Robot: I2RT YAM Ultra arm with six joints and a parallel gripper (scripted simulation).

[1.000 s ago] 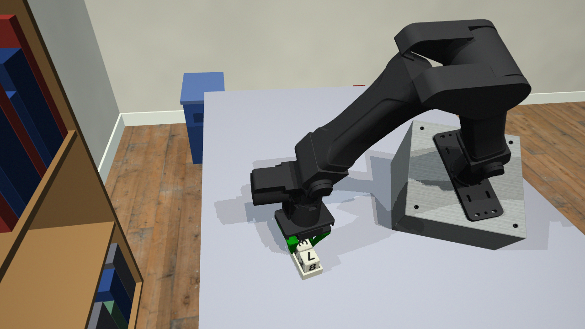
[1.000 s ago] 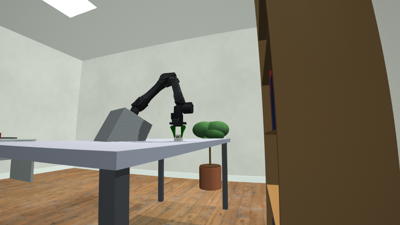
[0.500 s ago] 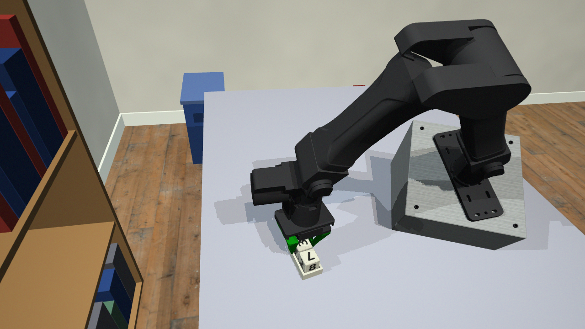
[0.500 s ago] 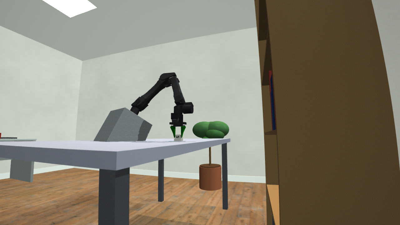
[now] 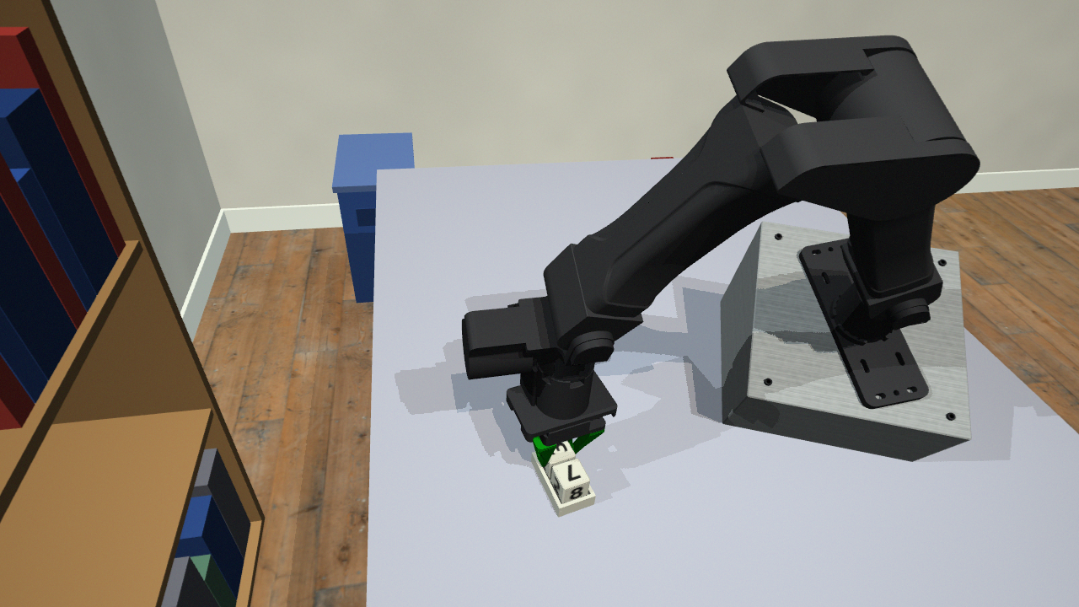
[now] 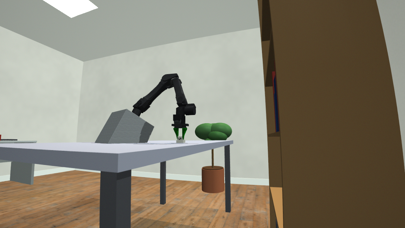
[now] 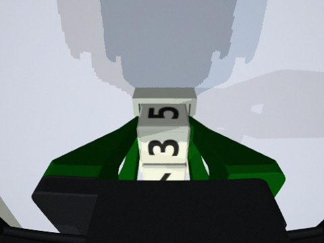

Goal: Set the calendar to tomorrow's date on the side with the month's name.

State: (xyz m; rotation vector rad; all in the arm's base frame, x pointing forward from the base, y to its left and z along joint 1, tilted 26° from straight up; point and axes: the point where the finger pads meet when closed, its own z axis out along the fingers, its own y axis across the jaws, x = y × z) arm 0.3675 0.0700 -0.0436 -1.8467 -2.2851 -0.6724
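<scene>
The tray lies 20 mm to the left of my hand, 20 mm below it and 10 mm behind it.
</scene>
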